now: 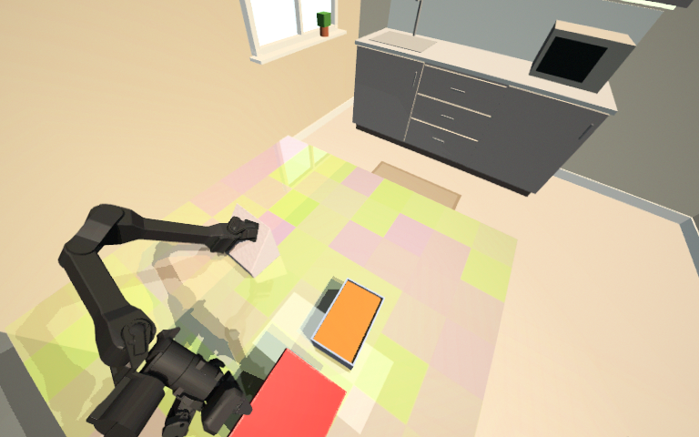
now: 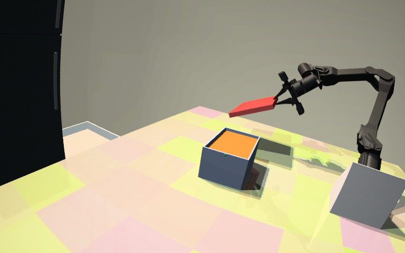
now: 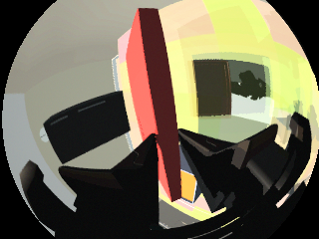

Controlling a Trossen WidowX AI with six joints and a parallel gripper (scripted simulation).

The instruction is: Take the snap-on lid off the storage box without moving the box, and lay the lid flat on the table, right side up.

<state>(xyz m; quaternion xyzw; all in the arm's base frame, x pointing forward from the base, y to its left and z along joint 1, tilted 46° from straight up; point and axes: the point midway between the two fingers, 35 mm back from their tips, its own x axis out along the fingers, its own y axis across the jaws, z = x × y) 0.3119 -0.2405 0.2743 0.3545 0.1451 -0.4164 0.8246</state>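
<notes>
Right now my gripper tip is 70 mm short of the red lid and 30 mm above it. Round my gripper tip: storage box 90 mm ahead, 270 mm to the left, 150 mm below.
</notes>
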